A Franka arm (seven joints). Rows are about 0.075 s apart.
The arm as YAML. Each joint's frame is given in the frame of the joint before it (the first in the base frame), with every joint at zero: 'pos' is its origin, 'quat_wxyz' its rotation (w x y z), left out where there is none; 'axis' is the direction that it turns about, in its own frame. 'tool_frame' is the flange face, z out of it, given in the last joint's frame.
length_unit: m
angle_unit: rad
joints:
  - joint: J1
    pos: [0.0, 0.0, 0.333]
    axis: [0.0, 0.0, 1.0]
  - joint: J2
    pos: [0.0, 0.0, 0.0]
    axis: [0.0, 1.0, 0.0]
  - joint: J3
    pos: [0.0, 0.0, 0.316]
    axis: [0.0, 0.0, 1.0]
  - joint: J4
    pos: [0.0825, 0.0, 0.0]
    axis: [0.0, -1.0, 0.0]
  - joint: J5
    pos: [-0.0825, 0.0, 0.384]
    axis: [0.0, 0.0, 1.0]
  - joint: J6
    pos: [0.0, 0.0, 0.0]
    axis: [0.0, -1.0, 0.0]
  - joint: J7
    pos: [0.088, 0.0, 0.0]
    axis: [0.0, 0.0, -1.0]
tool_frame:
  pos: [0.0, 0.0, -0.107]
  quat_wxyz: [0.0, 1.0, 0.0, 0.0]
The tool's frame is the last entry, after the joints.
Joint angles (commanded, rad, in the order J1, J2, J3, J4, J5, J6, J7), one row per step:
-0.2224 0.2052 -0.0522 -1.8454 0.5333 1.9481 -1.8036
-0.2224 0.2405 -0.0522 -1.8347 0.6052 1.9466 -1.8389
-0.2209 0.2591 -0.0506 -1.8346 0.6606 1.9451 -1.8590
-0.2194 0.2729 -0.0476 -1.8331 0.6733 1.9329 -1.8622
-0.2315 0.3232 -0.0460 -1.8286 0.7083 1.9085 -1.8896
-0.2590 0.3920 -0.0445 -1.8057 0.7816 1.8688 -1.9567
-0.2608 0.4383 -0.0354 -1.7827 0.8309 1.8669 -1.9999
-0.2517 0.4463 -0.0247 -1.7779 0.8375 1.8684 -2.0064
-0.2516 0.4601 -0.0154 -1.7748 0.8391 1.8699 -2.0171
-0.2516 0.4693 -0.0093 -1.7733 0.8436 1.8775 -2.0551
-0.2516 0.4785 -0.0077 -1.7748 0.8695 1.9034 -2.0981
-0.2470 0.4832 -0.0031 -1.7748 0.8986 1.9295 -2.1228
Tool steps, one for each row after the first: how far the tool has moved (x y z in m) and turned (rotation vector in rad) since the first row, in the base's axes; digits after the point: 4 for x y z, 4 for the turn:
0.0069 0.0026 -0.0144 0.0634 -0.0094 -0.0024
0.0102 0.0069 -0.0240 0.1130 -0.0145 -0.0090
0.0112 0.0111 -0.0319 0.1329 0.0014 -0.0030
0.0119 0.0081 -0.0606 0.1830 0.0381 0.0006
0.0146 -0.0018 -0.0915 0.2712 0.0462 0.0071
0.0229 0.0031 -0.1085 0.3165 0.0282 0.0203
0.0267 0.0146 -0.1110 0.3251 0.0261 0.0396
0.0283 0.0198 -0.1181 0.3314 0.0288 0.0535
0.0298 0.0226 -0.1228 0.3324 0.0073 0.0819
0.0324 0.0218 -0.1277 0.3356 -0.0323 0.0880
0.0364 0.0254 -0.1290 0.3407 -0.0663 0.0849

